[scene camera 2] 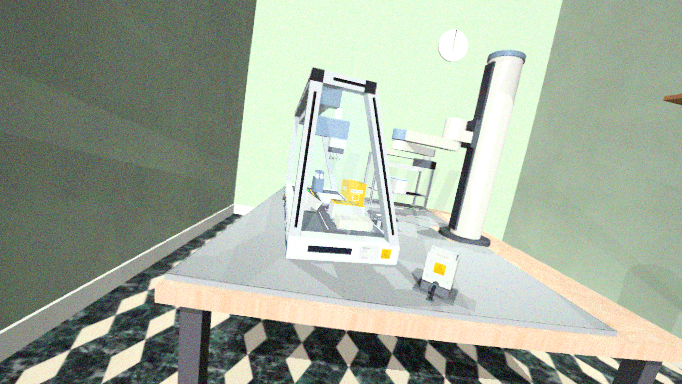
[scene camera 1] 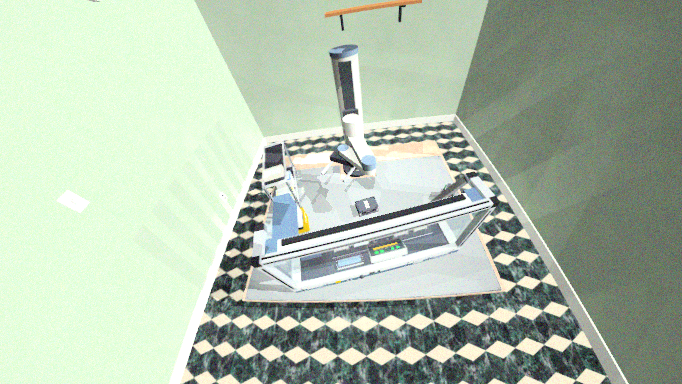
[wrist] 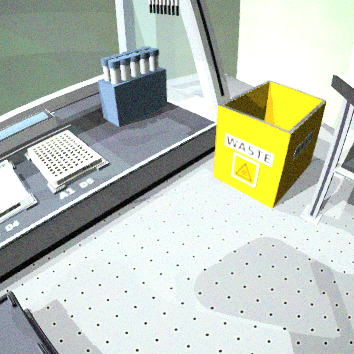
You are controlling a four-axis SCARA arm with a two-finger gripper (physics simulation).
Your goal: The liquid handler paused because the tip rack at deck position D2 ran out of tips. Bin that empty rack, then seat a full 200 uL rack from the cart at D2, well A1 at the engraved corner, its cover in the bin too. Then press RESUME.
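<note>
My gripper is open, with nothing between its fingers, high above the bench between the cart and the column; its fingers do not show in the wrist view. The waste bin is yellow, open-topped and upright beside the liquid handler. The cart stands beyond the bin, with a pale box on it. A light blue screen shows at the handler's deck. The rack at D2 and the RESUME button cannot be made out.
In the wrist view a holed white plate lies at D5, a white item at D4, and a blue tube rack stands behind. A dark block lies on the bench before the handler. A white warning-labelled box stands near the bench end.
</note>
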